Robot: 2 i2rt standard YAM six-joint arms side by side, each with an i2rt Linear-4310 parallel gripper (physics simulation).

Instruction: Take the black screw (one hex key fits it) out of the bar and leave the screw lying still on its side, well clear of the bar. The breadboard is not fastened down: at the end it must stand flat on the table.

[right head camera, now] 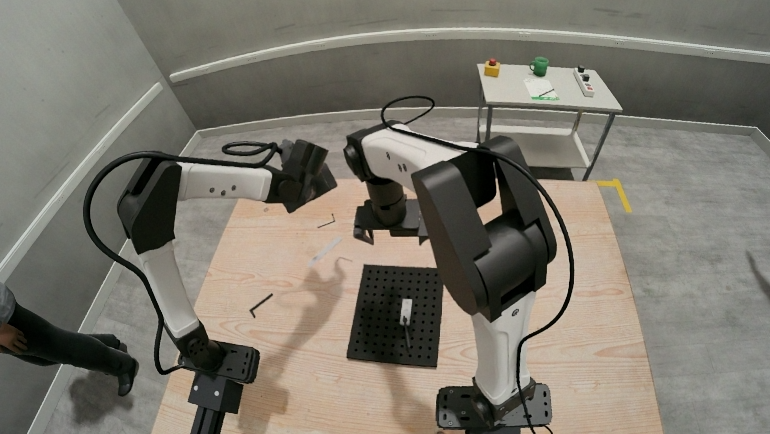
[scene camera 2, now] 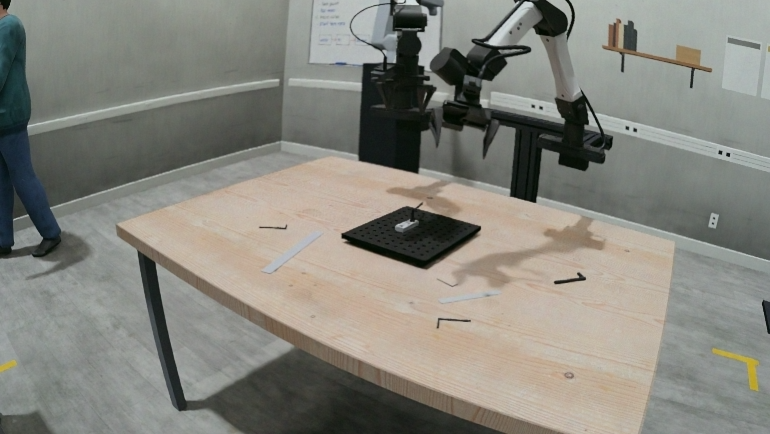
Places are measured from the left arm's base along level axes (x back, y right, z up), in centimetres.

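Pixels of known places: left gripper, fingertip midpoint: [scene camera 2: 461, 152]; right gripper, fingertip midpoint: [right head camera: 396, 243] [scene camera 2: 404, 112]; left arm's base, link origin: [right head camera: 214, 357] [scene camera 2: 572, 146]; right arm's base, link origin: [right head camera: 495, 406] [scene camera 2: 401, 111].
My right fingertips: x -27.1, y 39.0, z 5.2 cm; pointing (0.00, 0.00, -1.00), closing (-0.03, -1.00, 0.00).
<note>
Ahead of a thing's pixels: the offset from my right fingertips to its top centre. "*": to the spot under its first point. Level surfaces: height alone.
The black breadboard {dx +3.6, dy -2.9, dz -30.2 cm} [right head camera: 372, 345] [scene camera 2: 425, 257] lies flat on the table {dz -33.8 cm} [right head camera: 587, 323] [scene camera 2: 345, 318]. A light bar {* dx +2.3, dy -0.4, dz -30.2 cm} [right head camera: 406, 306] [scene camera 2: 404, 225] lies on it. A black hex key {* dx +11.9, dy +0.6, dz -27.5 cm} [right head camera: 407, 336] [scene camera 2: 413, 214] stands up from one end of the bar, its other leg sticking out sideways at the top. The black screw cannot be made out under the key. My left gripper [scene camera 2: 462, 141] is open and empty, high above the table; its fingers are hidden in the right head camera. My right gripper [right head camera: 393, 238] is open and empty, above the table, beyond the breadboard in the right head camera.
Loose hex keys lie around the breadboard: a thick one {dx +3.3, dy -47.4, dz -33.1 cm} [right head camera: 261, 304] [scene camera 2: 569, 279], a thinner one {dx -30.8, dy -31.1, dz -33.5 cm} [right head camera: 326, 222] [scene camera 2: 454, 320], a small one {dx -14.4, dy -21.4, dz -33.7 cm} [scene camera 2: 447, 281] and another {dx -13.8, dy +31.7, dz -33.4 cm} [scene camera 2: 273, 227]. Two pale strips lie flat, one {dx -18.0, dy -29.1, dz -33.7 cm} [right head camera: 325, 251] [scene camera 2: 469, 297] near the small key, the other {dx -22.4, dy +16.4, dz -33.7 cm} [scene camera 2: 292, 252] beyond the breadboard.
</note>
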